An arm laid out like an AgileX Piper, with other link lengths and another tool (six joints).
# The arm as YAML. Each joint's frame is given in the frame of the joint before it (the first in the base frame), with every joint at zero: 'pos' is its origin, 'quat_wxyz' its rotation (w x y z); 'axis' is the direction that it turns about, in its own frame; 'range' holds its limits. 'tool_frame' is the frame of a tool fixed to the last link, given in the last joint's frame.
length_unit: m
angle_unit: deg
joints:
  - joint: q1
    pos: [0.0, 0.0, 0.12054]
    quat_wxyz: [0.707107, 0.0, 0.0, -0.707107]
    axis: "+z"
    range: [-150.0, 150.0]
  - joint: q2
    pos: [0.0, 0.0, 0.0]
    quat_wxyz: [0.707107, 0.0, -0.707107, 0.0]
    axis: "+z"
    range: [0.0, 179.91]
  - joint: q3
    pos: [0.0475, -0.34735, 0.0]
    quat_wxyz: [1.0, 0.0, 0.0, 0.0]
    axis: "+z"
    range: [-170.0, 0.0]
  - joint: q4
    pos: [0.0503, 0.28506, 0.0]
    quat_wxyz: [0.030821, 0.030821, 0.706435, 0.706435]
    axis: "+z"
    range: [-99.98, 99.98]
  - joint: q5
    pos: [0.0, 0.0, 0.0]
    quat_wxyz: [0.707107, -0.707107, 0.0, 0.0]
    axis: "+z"
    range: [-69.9, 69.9]
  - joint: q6
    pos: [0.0, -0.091, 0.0]
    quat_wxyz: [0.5, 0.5, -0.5, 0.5]
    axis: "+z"
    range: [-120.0, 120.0]
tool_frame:
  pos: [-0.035, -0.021, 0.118]
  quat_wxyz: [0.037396, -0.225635, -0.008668, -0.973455]
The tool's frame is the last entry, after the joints.
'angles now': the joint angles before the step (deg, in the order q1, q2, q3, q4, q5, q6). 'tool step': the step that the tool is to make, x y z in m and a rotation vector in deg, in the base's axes. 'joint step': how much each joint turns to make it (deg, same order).
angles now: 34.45, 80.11, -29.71, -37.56, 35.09, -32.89
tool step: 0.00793, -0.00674, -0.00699, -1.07, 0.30, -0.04
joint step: -2.12, 1.98, 0.00, -2.01, -1.46, 0.01
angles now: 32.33, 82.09, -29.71, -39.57, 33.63, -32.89
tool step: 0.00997, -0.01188, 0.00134, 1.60, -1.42, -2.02
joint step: -3.91, 0.06, 0.00, -0.93, -2.74, -0.01
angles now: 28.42, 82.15, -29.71, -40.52, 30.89, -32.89
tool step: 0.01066, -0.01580, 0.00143, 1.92, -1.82, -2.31
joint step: -4.86, 0.00, 0.21, -1.18, -3.61, -0.09
